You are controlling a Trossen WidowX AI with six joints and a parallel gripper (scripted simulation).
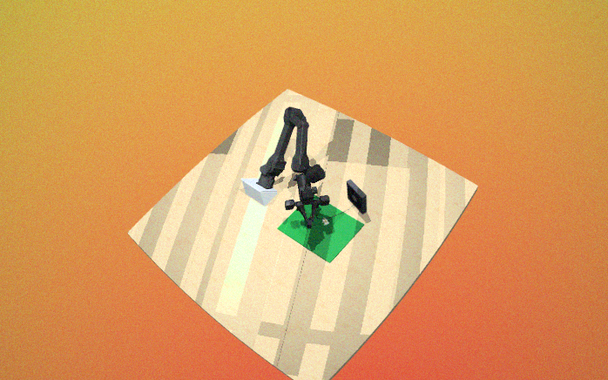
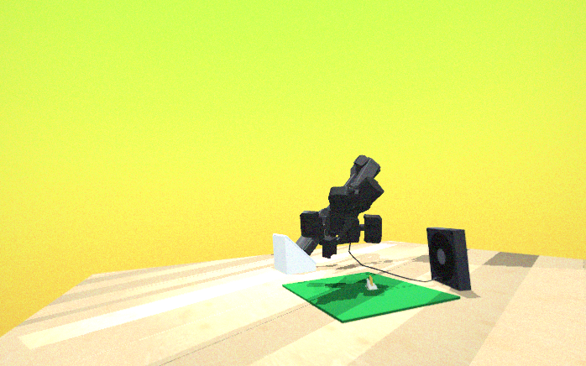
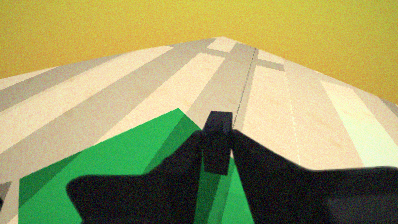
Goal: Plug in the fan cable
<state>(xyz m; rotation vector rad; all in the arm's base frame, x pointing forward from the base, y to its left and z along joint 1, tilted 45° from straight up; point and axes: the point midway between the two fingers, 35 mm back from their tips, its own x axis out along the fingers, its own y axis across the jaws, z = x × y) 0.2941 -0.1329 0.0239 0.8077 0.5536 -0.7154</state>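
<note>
Right now my gripper tip is 6 cm to the right of the green board and 12 cm above it. From my gripper tip the other things lie so: dark fan plug 1 cm below; black fan 8 cm ahead, 23 cm to the left, 5 cm below; white four-pin header 1 cm ahead, 9 cm to the left, 11 cm below.
</note>
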